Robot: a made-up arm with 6 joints.
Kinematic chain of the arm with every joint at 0, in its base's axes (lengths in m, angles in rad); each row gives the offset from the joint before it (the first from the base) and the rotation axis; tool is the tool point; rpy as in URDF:
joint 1: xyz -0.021 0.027 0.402 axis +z
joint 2: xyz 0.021 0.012 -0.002 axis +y
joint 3: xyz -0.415 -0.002 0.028 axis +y
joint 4: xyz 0.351 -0.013 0.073 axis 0.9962 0 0.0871
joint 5: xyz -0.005 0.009 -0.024 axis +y
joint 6: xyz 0.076 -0.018 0.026 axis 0.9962 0 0.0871
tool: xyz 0.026 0.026 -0.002 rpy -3.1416 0 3.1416
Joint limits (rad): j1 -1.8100..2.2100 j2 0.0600..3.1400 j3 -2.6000..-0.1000 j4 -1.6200..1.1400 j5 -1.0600..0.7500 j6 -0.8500..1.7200
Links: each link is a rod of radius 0.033 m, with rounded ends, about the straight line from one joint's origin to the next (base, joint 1, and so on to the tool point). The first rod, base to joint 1, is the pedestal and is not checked.
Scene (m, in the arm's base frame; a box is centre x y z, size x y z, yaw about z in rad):
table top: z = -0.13
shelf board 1: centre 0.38 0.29 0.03 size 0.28 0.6 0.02 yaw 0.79
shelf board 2: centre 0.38 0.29 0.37 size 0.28 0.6 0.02 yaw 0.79
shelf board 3: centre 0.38 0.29 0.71 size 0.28 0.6 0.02 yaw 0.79
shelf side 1: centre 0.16 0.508 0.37 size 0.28 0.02 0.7 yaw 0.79
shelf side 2: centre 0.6 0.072 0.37 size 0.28 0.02 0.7 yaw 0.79
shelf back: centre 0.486 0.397 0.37 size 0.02 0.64 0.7 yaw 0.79
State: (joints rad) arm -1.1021 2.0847 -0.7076 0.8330 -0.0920 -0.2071
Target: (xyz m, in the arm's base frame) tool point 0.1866 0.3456 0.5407
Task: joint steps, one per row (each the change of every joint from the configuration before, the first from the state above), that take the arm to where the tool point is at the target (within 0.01 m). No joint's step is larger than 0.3 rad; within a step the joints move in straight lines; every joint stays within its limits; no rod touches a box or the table.
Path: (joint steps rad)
1: 0.2811 -0.0826 -0.0004 0.0138 0.0656 -0.0104
2: 0.2810 -0.0826 -0.0003 0.0138 0.0656 -0.0103
3: 0.2811 -0.0827 -0.0004 0.0138 0.0657 -0.0104
4: 0.2811 -0.0826 -0.0004 0.0137 0.0656 -0.0104
5: 0.2810 -0.0826 -0.0003 0.0138 0.0656 -0.0103
6: 0.2811 -0.0826 -0.0004 0.0138 0.0656 -0.0104
7: 0.2810 -0.0827 -0.0004 0.0138 0.0656 -0.0103

